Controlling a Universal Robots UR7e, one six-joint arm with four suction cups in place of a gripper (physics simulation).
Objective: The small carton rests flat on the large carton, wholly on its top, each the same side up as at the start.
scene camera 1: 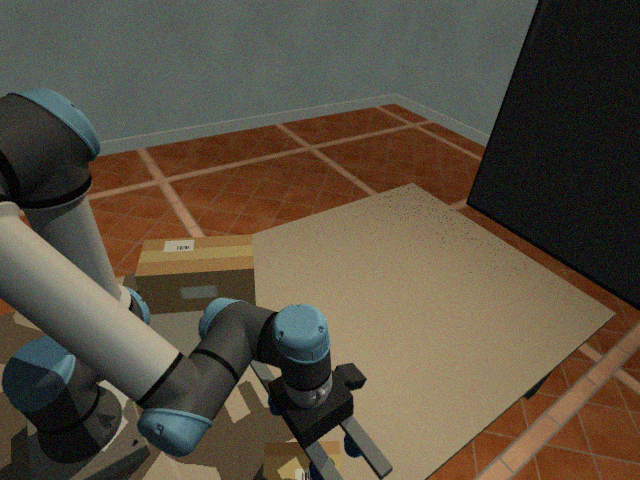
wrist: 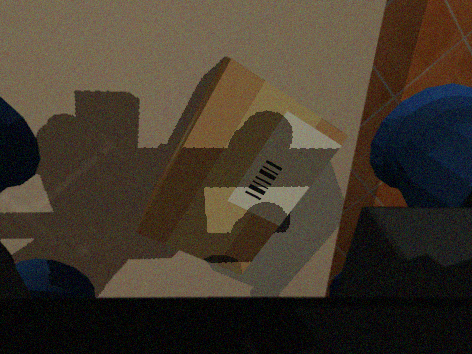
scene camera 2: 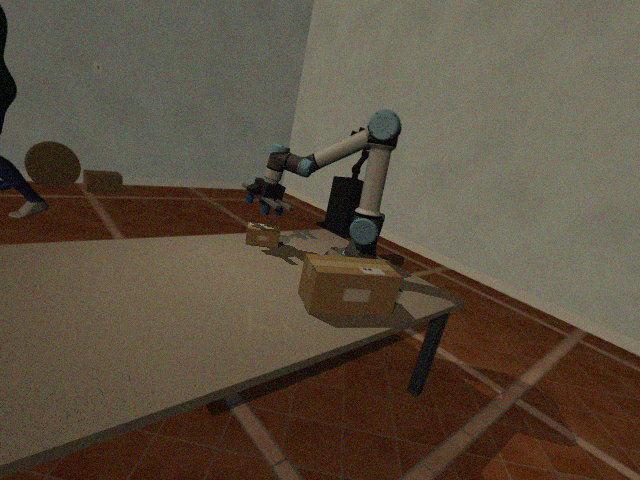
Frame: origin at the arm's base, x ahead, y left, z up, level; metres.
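Seen in the pictures: hand, its tool point: (wrist: 210, 226) (scene camera 2: 263, 208); arm's base, origin of its link: (scene camera 1: 83, 425) (scene camera 2: 359, 256).
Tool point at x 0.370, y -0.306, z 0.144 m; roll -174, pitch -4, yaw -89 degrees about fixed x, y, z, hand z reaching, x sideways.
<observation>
Offsets run from my tool point to a thing's top centre. Level surfaces: height alone.
The small carton @(0.033 m back, 0.020 m right, 0.099 m down) (scene camera 1: 273, 454) (scene camera 2: 262, 236) (wrist: 225, 110) lies flat on the table, barcode label up, near a table edge. It is partly cut off at the bottom of scene camera 1 and turned slantwise in the wrist view. The large carton @(0.011 m back, 0.584 m left, 0.026 m down) (scene camera 1: 195, 258) (scene camera 2: 356, 289) stands apart from it on the table, label up, with its top bare. My gripper (scene camera 1: 315, 428) (scene camera 2: 264, 202) is open, with its blue suction cups hanging above the small carton and a visible gap below them in scene camera 2. It holds no carton. Shadows cover part of the small carton's top.
The pale table @(0.176 m down) (scene camera 1: 439, 320) (scene camera 2: 155, 320) carries both cartons and the arm base. A tall dark panel (scene camera 1: 563, 144) rises beyond it. A black stand (scene camera 2: 343, 204) is behind the arm. A person's legs (scene camera 2: 20, 180), a round brown object (scene camera 2: 52, 164) and a brown box (scene camera 2: 102, 181) show far left.
</observation>
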